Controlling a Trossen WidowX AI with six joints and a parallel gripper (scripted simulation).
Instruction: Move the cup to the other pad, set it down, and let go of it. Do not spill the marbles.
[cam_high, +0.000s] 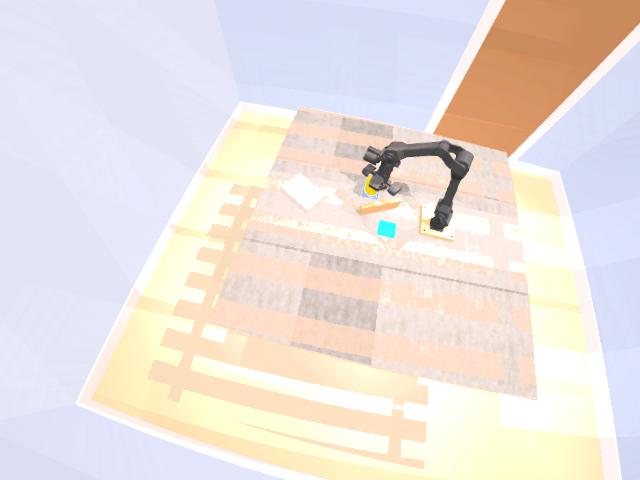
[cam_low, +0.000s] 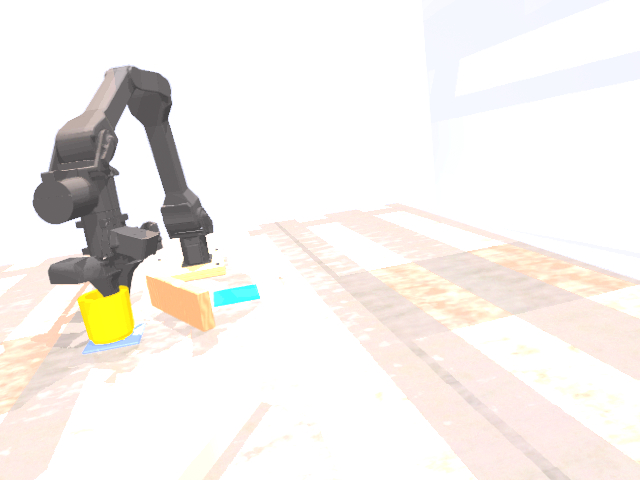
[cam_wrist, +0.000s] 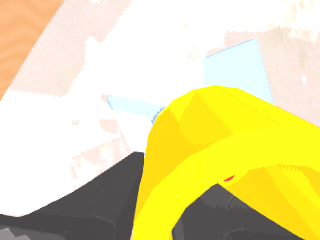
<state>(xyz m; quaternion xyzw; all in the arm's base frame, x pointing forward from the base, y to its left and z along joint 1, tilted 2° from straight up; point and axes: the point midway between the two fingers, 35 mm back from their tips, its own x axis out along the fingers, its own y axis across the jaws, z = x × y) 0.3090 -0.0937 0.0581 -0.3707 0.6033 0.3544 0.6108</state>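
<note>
My gripper tip is 40 mm above the pale blue pad, 20 mm short of it and 10 mm to the left of it. Round my gripper tip: yellow cup 20 mm to the right, 20 mm ahead; wooden block 80 mm to the left, 30 mm behind, 20 mm below; red marble 30 mm to the right, 30 mm ahead, 20 mm below.
</note>
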